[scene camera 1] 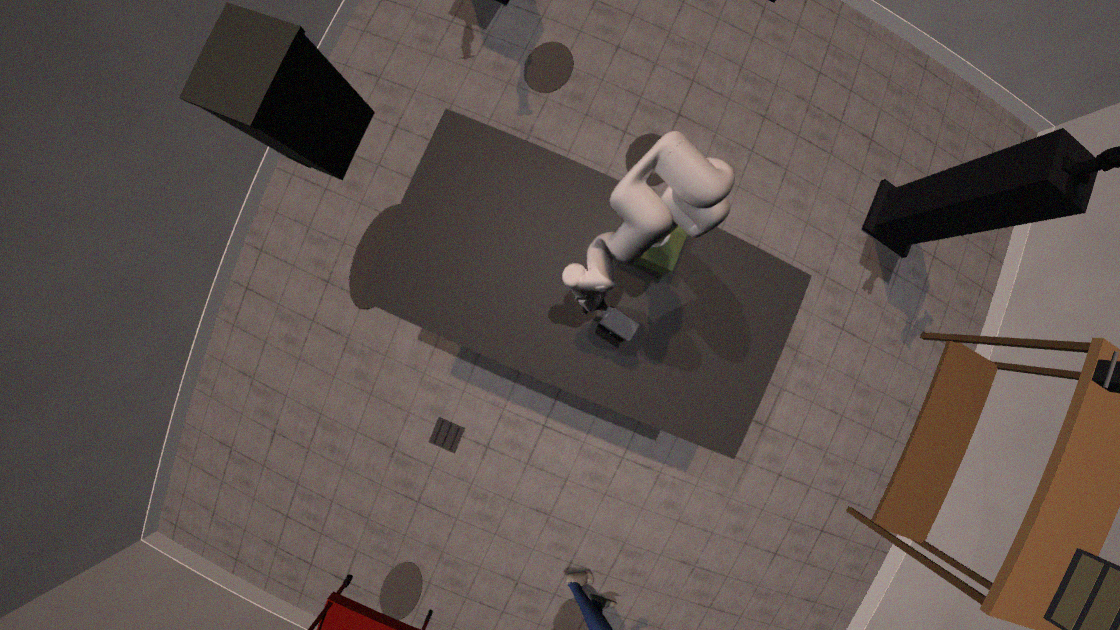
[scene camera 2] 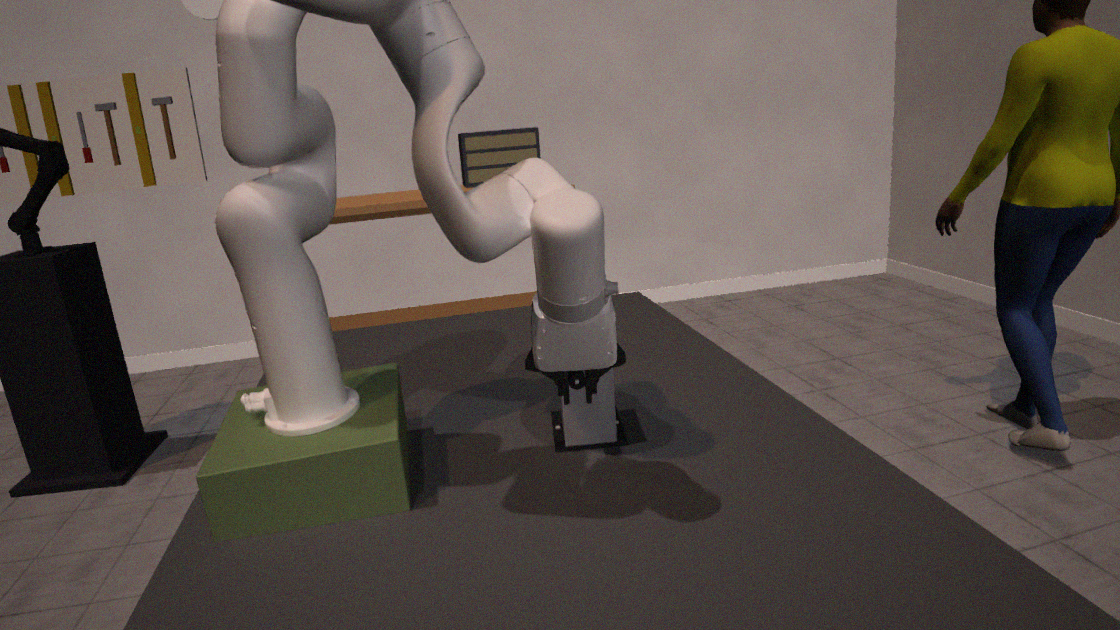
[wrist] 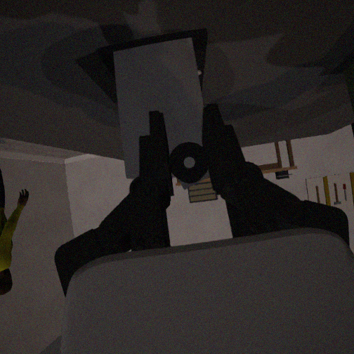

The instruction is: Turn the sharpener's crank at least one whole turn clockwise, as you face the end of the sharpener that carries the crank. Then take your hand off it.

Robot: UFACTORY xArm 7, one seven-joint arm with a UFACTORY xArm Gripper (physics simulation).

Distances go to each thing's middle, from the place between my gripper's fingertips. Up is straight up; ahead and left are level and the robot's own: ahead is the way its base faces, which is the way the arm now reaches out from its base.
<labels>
My hand is 3 cm short of the sharpener (scene camera 2: pixel 573 429), 9 cm to the right of it and 3 cm above it. From my hand the other things lie so: black knob (wrist: pixel 187 149) 1 cm to the left, 2 cm above.
</labels>
